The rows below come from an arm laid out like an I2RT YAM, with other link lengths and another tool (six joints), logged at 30 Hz.
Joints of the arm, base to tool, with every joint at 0 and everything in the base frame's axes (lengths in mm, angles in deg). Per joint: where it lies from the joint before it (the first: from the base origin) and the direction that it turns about. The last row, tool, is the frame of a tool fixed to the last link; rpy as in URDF.
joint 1: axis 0 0 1 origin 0.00 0.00 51.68
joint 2: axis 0 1 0 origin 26.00 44.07 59.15
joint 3: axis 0 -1 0 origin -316.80 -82.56 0.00
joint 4: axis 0 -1 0 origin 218.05 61.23 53.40
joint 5: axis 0 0 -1 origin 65.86 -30.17 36.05
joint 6: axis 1 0 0 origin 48.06 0.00 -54.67
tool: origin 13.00 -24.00 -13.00 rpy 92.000 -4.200 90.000
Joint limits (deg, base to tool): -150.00..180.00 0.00..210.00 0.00..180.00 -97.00..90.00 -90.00..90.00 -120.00..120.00
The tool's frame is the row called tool.
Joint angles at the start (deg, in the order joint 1, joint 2, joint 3, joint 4, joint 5, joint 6):
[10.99 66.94 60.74 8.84 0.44 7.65]
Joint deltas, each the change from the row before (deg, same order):
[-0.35 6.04 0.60 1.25 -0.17 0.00]
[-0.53 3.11 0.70 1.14 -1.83 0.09]
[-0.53 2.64 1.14 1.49 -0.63 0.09]
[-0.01 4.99 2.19 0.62 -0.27 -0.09]
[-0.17 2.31 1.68 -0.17 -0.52 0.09]
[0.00 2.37 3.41 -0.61 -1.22 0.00]
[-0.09 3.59 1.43 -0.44 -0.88 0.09]
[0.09 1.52 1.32 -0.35 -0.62 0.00]
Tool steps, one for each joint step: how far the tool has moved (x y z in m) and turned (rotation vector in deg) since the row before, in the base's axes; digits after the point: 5 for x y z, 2 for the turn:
[0.03032 0.00431 -0.01908 -0.79 4.12 -0.18]
[0.01612 0.00222 -0.00770 -0.07 1.28 1.30]
[0.01425 0.00030 -0.00276 0.12 0.03 0.09]
[0.02470 0.00438 -0.01148 -0.43 2.13 0.27]
[0.01186 0.00154 -0.00310 0.00 0.82 0.34]
[0.01375 0.00362 0.00559 0.19 -0.40 1.21]
[0.01675 0.00316 -0.01417 -0.23 2.60 0.77]
[0.00769 0.00257 -0.00238 0.00 0.56 0.70]

